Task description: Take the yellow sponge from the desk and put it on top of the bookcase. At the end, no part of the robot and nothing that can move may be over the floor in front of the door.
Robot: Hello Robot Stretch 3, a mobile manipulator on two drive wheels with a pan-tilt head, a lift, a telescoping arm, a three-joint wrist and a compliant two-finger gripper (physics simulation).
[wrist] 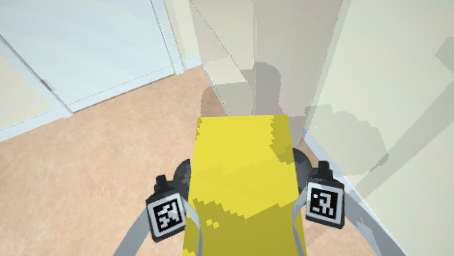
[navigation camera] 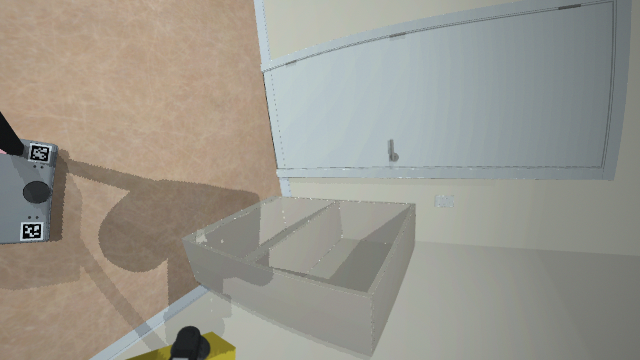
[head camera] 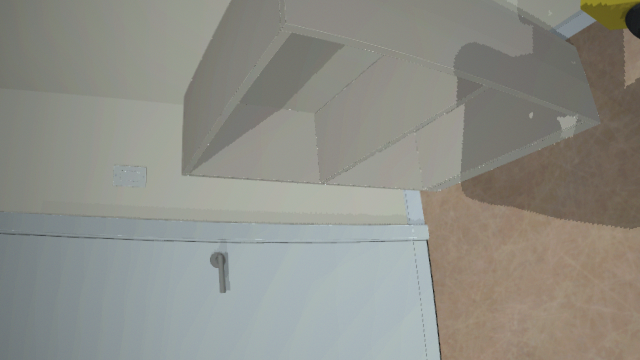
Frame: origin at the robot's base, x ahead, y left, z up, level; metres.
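Where they show: gripper, fingertip midpoint: [wrist: 241,173]; robot's base at its link origin: [navigation camera: 36,190].
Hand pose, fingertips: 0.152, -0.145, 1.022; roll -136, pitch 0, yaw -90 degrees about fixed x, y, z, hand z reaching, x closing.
Each offset is from my fingertips to the centre of the thing, as dx, dy, dz. Level surfaces: height alone.
The yellow sponge @(-0.023, +0.000, +0.012) [head camera: 605,14] [navigation camera: 216,345] [wrist: 245,145] is held between the two fingertips of my gripper [wrist: 241,173], which is shut on it. In the head view part of the sponge shows at the top right corner, in the navigation view at the bottom edge. The grey bookcase [head camera: 400,37] [navigation camera: 300,305] [wrist: 299,45] stands against the wall; its top board shows at its left end in the head view. The sponge is apart from the bookcase, on its side-panel side in the navigation view. The door [head camera: 310,305] [navigation camera: 450,100] [wrist: 105,45] is shut. The desk does not show.
My base [navigation camera: 15,200] is at the navigation view's left edge, on the brown floor @(dz -1.022) [head camera: 525,280] [navigation camera: 200,75] [wrist: 100,170]. A wall plate @(+1.372, +0.217, +0.198) [head camera: 130,176] [navigation camera: 444,201] is between door and bookcase. Shadows fall across the bookcase, floor and wall [wrist: 410,110].
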